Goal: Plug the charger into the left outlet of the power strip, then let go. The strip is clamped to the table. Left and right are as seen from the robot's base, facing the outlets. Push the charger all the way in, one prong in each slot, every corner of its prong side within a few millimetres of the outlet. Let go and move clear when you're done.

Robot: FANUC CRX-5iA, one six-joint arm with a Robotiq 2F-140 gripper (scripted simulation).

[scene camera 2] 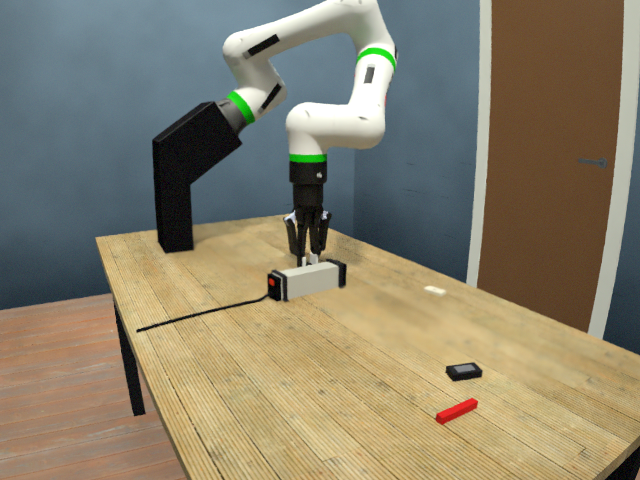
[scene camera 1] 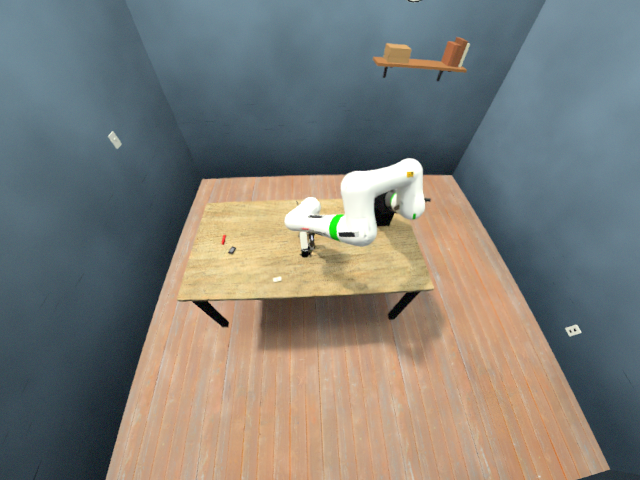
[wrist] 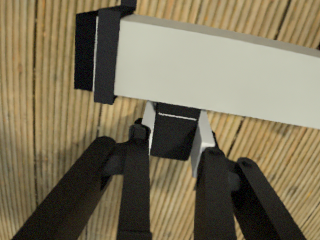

Path:
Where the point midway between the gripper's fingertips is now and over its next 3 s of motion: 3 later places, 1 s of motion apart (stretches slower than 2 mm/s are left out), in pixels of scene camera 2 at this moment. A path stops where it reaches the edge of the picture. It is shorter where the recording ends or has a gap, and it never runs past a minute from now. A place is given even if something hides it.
My gripper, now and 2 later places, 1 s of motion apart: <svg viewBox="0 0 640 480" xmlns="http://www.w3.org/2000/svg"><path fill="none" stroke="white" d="M307 279L308 273L308 258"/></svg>

